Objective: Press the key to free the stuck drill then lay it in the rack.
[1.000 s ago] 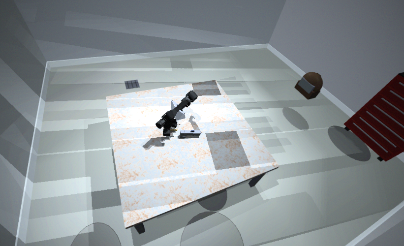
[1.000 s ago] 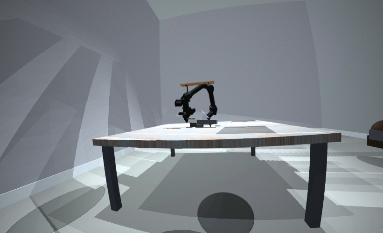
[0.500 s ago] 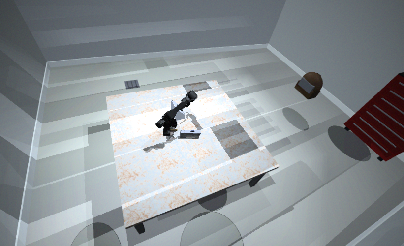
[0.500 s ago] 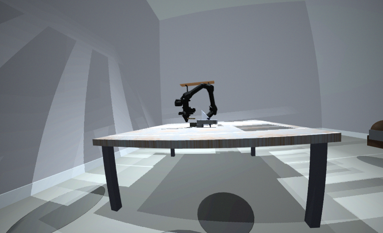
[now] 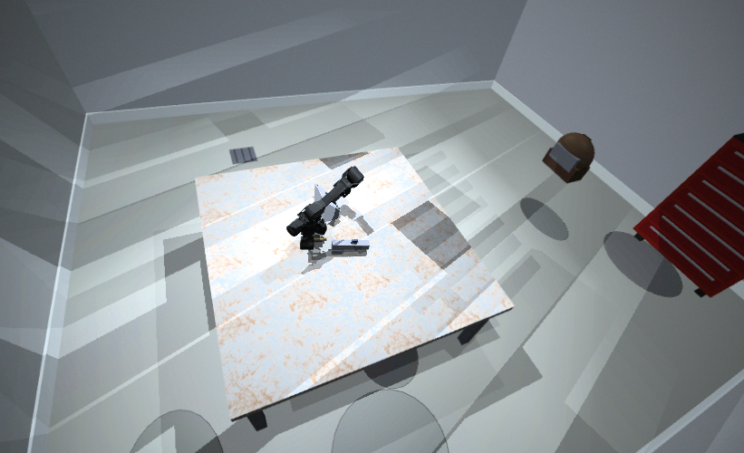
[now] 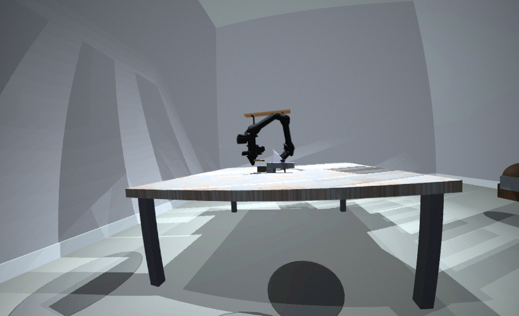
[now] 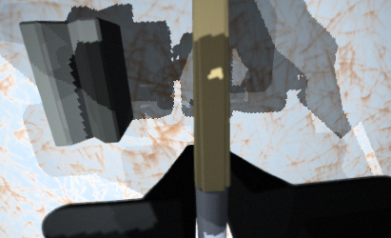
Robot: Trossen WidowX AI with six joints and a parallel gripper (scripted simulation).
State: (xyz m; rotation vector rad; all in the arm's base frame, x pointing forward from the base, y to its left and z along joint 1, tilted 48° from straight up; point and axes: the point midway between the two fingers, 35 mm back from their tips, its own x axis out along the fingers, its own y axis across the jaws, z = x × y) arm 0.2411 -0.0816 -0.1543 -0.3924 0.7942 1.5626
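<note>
The drill lies 1 cm ahead of my gripper tip, 4 cm to the left of it and 3 cm above it. Round my gripper tip: rack 6 cm behind, 5 cm to the left, 3 cm below; dark key 5 cm ahead, 22 cm to the left.
</note>
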